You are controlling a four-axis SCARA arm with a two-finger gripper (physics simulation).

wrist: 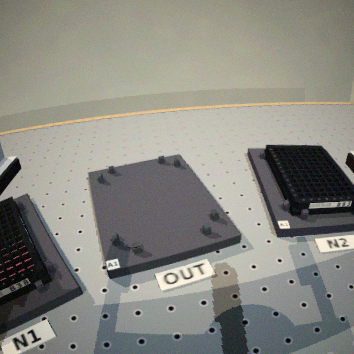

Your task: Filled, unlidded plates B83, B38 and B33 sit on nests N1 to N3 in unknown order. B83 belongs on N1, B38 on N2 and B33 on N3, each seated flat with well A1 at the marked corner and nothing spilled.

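Places are measured from the arm's base along level axes (x left, y back, z up), in millimetres.
Where they show: gripper, fingertip midpoint: (181, 138).
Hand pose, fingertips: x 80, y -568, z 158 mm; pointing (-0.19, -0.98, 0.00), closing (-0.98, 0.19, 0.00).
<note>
After its pixels a point has its place.
A black plate (12, 250) @(z 34, x 219, y -646 mm) with reddish wells sits on nest N1 (66, 284) @(z 25, x 166, y -612 mm) at the left edge, partly cut off; its label looks like B38. Another black plate (310, 172) @(z 36, x -95, y -704 mm) sits on nest N2 (269, 200) @(z 25, x -32, y -681 mm) at the right and looks level; its label is too blurred to read surely. The A1 mark of N2 is at that nest's near left corner. My gripper (181, 138) @(z 158, x 80, y -568 mm) is open, one fingertip at each side edge of the view, with no plate between the fingers. Nest N3 and its plate do not show.
The OUT nest (160, 205) @(z 25, x 79, y -699 mm) lies between N1 and N2, with corner posts and no plate on it. Its A1 mark (113, 264) @(z 25, x 127, y -629 mm) is at the near left corner. Name cards for OUT (185, 274) @(z 15, x 70, y -616 mm), N1 (28, 339) @(z 15, x 198, y -567 mm) and N2 (337, 243) @(z 15, x -78, y -611 mm) lie on the perforated table. A wall stands behind.
</note>
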